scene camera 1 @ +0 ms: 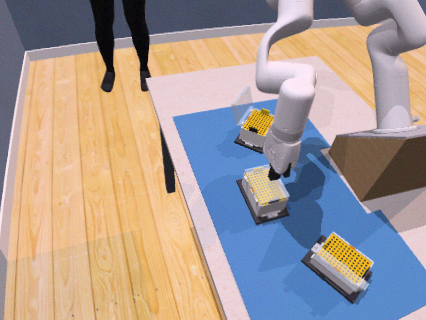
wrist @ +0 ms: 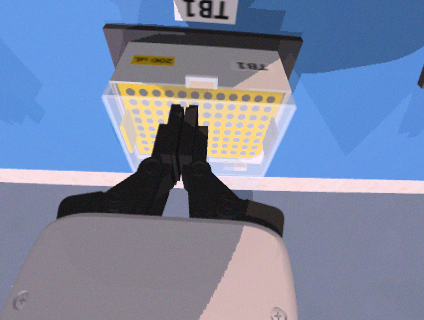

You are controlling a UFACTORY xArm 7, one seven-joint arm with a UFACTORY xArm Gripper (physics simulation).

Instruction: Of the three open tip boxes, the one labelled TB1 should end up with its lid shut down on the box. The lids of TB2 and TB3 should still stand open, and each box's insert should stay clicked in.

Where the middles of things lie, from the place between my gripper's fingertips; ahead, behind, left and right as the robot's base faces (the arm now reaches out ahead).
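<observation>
You'd find the yellow insert (scene camera 1: 344,253) 10 mm below my hand, and it's 70 mm behind my hand and 270 mm to the left of it.
</observation>
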